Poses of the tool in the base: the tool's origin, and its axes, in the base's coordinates. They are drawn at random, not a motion.
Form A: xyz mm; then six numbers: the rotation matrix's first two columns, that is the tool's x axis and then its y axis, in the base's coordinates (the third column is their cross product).
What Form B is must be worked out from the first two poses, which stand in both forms.
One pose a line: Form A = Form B
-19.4 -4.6 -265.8 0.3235 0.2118 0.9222 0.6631 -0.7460 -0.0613 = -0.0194 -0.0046 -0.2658 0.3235 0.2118 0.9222 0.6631 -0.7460 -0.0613
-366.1 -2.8 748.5 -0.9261 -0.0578 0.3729 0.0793 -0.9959 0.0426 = -0.3661 -0.0028 0.7485 -0.9261 -0.0578 0.3729 0.0793 -0.9959 0.0426
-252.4 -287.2 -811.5 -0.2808 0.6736 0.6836 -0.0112 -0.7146 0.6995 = -0.2524 -0.2872 -0.8115 -0.2808 0.6736 0.6836 -0.0112 -0.7146 0.6995
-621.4 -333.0 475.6 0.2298 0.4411 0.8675 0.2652 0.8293 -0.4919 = -0.6214 -0.3330 0.4756 0.2298 0.4411 0.8675 0.2652 0.8293 -0.4919
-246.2 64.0 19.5 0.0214 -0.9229 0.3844 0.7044 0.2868 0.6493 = -0.2462 0.0640 0.0195 0.0214 -0.9229 0.3844 0.7044 0.2868 0.6493
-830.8 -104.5 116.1 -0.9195 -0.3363 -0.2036 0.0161 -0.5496 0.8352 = -0.8308 -0.1045 0.1161 -0.9195 -0.3363 -0.2036 0.0161 -0.5496 0.8352
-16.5 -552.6 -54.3 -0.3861 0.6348 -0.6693 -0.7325 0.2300 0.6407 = -0.0165 -0.5526 -0.0543 -0.3861 0.6348 -0.6693 -0.7325 0.2300 0.6407
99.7 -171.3 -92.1 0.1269 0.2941 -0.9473 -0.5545 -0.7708 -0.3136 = 0.0997 -0.1713 -0.0921 0.1269 0.2941 -0.9473 -0.5545 -0.7708 -0.3136
